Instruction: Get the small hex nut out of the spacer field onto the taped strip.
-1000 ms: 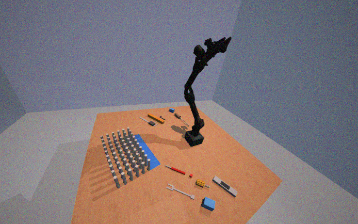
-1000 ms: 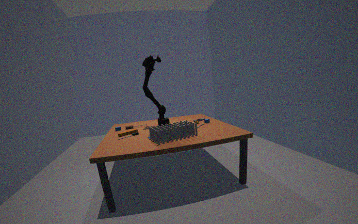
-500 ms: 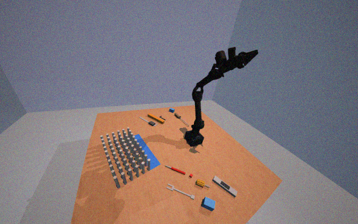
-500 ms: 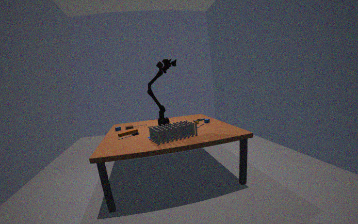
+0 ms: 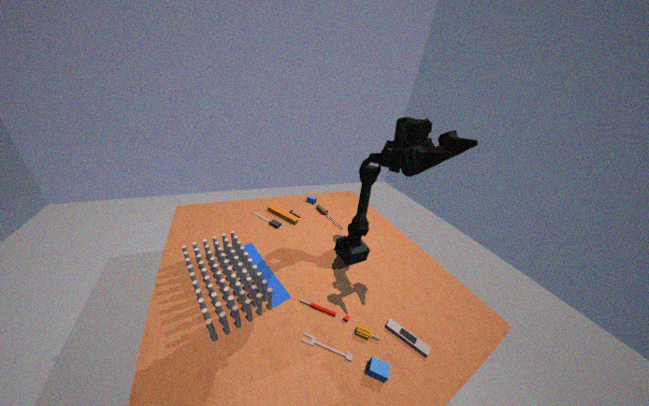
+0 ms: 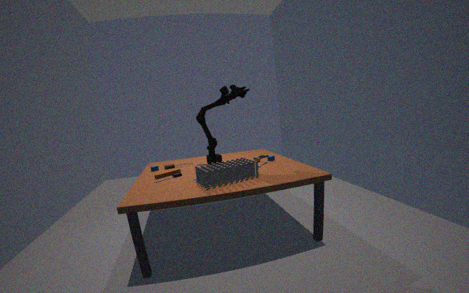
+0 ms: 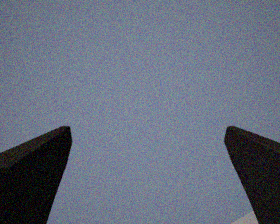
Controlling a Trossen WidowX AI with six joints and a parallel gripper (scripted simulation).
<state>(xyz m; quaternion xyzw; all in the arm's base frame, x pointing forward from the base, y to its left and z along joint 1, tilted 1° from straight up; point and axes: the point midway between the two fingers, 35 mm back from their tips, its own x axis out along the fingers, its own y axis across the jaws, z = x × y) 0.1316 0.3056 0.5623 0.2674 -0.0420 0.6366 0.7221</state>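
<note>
Now: gripper tip 75 cm to the left of the orange bar, 63 cm above it and 8 cm short of it. Round my gripper tip: grey bar: 63 cm below, 10 cm to the left, 6 cm behind; then yellow-handled screwdriver: 63 cm below, 6 cm ahead, 2 cm to the left; then small red block: 64 cm below, 9 cm ahead, 6 cm to the right.
</note>
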